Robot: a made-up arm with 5 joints.
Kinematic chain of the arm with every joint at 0, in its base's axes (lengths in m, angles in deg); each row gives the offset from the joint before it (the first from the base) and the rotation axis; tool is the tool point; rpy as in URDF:
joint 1: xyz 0 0 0.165 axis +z
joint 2: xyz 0 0 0 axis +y
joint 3: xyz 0.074 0 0.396 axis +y
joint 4: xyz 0.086 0 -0.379 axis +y
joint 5: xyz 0.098 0 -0.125 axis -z
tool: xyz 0 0 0 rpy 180 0 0
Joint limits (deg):
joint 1: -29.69..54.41
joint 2: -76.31..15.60
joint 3: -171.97..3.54
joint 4: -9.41..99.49
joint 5: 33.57..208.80
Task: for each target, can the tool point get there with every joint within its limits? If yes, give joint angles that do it. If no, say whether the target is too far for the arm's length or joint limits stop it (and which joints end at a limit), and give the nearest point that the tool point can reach.
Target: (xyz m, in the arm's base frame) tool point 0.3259 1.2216 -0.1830
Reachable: no: too far | nearest point 0.3638 0.5083 0.2108 | short by 0.816 m
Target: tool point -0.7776 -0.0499 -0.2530
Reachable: no: joint limits stop it (at a limit: joint 2, joint 3, joint 4) | nearest point -0.8923 -0.0573 0.3219 | short by 0.586 m
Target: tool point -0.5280 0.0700 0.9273
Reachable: yes | joints -7.55 -54.66 -148.09 51.24 187.12
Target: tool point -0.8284 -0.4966 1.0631
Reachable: no: too far | nearest point -0.5969 -0.3578 0.8121 | short by 0.369 m
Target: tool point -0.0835 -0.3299 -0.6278
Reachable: no: joint limits stop it (at a limit: joint 1, joint 2) | nearest point 0.1187 -0.0677 -0.0194 | short by 0.693 m
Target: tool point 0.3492 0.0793 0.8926
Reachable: yes | joints 12.80 -20.73 -99.32 43.28 73.81
